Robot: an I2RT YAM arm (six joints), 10 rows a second.
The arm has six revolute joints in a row. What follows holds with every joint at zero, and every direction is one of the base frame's.
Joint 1 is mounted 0.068 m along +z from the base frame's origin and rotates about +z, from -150 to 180 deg.
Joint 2 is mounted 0.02 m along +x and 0.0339 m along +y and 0.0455 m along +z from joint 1 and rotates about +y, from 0 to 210 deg.
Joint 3 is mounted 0.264 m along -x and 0.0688 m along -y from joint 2 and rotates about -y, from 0 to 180 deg.
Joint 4 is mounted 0.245 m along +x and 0.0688 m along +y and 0.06 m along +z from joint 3 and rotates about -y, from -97 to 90 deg.
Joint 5 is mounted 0.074 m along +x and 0.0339 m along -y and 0.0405 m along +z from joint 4 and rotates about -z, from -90 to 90 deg.
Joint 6 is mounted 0.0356 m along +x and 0.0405 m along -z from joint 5 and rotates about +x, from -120 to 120 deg.
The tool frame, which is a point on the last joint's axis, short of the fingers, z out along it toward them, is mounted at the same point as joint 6; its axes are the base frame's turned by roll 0, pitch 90 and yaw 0 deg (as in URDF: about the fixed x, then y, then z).
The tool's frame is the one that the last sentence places.
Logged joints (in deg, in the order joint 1, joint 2, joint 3, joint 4, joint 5, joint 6), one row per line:
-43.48 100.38 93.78 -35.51 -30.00 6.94
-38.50 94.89 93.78 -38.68 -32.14 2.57
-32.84 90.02 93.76 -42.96 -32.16 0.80
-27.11 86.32 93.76 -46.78 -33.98 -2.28
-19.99 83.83 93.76 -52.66 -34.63 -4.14
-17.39 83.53 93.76 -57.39 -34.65 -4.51
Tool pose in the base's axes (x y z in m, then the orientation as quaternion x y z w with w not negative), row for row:
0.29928 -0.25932 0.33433 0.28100 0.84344 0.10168 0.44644
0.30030 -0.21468 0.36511 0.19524 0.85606 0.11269 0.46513
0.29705 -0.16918 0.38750 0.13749 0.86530 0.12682 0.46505
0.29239 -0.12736 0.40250 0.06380 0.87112 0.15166 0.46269
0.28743 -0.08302 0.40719 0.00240 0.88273 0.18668 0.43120
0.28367 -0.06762 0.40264 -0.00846 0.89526 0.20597 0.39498
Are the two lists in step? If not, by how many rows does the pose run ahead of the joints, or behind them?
They are in step.
